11 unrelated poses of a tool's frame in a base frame.
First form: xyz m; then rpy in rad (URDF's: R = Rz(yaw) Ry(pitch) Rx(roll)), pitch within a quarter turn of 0, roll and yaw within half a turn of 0.
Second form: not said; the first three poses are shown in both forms.
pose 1, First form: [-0.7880, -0.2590, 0.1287, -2.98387, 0.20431, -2.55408]
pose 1, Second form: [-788.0, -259.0, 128.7, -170.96, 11.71, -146.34]
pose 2, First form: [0.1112, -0.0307, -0.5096, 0.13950, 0.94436, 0.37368]
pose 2, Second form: [111.2, -30.7, -509.6, 7.99, 54.11, 21.41]
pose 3, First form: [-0.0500, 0.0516, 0.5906, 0.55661, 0.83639, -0.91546]
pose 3, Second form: [-50.0, 51.6, 590.6, 31.89, 47.92, -52.45]
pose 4, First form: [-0.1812, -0.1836, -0.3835, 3.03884, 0.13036, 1.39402]
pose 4, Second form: [-181.2, -183.6, -383.5, 174.11, 7.47, 79.87]
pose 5, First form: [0.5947, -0.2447, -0.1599, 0.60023, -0.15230, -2.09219]
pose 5, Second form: [594.7, -244.7, -159.9, 34.39, -8.73, -119.87]
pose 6, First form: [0.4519, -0.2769, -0.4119, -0.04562, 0.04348, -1.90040]
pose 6, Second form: [451.9, -276.9, -411.9, -2.61, 2.49, -108.88]
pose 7, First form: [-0.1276, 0.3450, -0.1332, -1.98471, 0.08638, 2.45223]
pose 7, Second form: [-127.6, 345.0, -133.2, -113.72, 4.95, 140.50]
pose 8, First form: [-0.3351, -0.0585, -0.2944, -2.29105, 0.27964, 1.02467]
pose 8, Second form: [-335.1, -58.5, -294.4, -131.27, 16.02, 58.71]
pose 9, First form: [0.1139, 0.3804, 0.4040, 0.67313, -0.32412, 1.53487]
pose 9, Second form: [113.9, 380.4, 404.0, 38.57, -18.57, 87.94]
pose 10, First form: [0.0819, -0.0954, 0.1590, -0.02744, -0.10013, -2.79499]
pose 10, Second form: [81.9, -95.4, 159.0, -1.57, -5.74, -160.14]
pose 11, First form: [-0.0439, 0.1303, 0.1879, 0.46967, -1.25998, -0.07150]
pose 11, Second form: [-43.9, 130.3, 187.9, 26.91, -72.19, -4.10]
